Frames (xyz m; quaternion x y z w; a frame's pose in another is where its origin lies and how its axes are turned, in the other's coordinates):
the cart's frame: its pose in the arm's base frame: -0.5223 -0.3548 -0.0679 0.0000 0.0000 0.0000 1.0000
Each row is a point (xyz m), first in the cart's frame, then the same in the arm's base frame.
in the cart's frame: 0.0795 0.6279 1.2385
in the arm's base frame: -0.4428 0.2731 1.1706
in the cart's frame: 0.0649 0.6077 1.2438
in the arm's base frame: -0.4574 0.2529 1.1759
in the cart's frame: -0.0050 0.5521 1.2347
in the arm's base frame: -0.5273 0.1973 1.1668
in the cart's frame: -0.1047 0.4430 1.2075
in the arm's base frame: -0.6270 0.0882 1.1396
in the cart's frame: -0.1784 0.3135 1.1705
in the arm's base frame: -0.7007 -0.0413 1.1026
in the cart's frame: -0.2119 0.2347 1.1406
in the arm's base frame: -0.7342 -0.1201 1.0727
